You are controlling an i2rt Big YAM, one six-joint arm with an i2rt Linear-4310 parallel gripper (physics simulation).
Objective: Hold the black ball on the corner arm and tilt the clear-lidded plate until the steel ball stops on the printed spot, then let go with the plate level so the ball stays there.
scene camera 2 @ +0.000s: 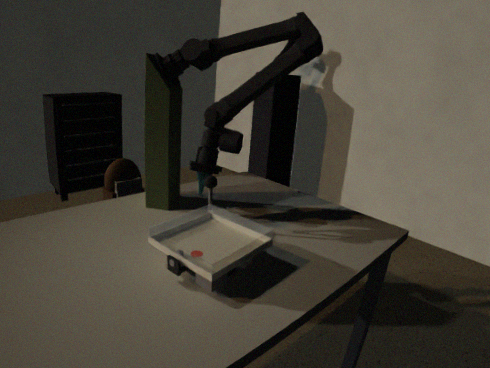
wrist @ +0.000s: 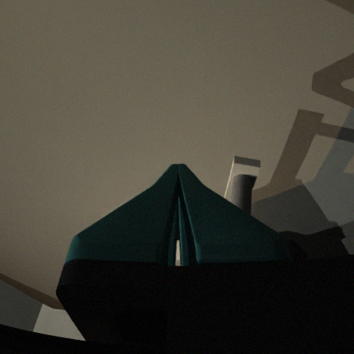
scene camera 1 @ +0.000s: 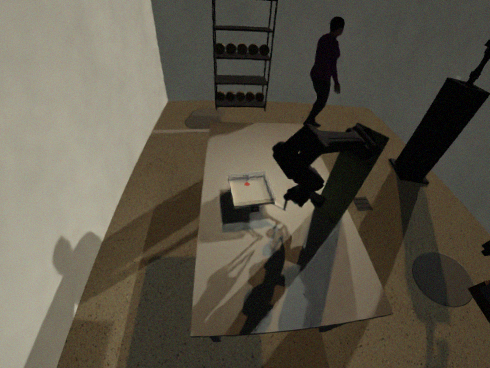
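Note:
The clear-lidded plate (scene camera 1: 255, 205) (scene camera 2: 242, 259) stands raised above the table. The red printed spot (scene camera 1: 247, 184) (scene camera 2: 197, 254) is near one wall. A small grey ball (scene camera 2: 180, 253), seemingly the steel ball, lies beside that wall, off the spot. The corner arm (scene camera 1: 280, 205) (scene camera 2: 210, 198) (wrist: 243, 194) rises from the opposite corner and carries the black ball (scene camera 2: 211, 182). My gripper (scene camera 2: 201, 193) (wrist: 177, 175) is shut and empty, with its teal fingertips together beside the black ball and arm. In the wrist view the arm's post is right of the fingers; the black ball does not show there.
My arm is mounted on a tall green column (scene camera 1: 345, 175) (scene camera 2: 163, 145) at the table's side (scene camera 1: 220, 300) (scene camera 2: 75, 300). A dark block (scene camera 2: 174, 264) sits under the plate's edge. A person (scene camera 1: 326, 65) and a shelf rack (scene camera 1: 215, 65) are beyond the table.

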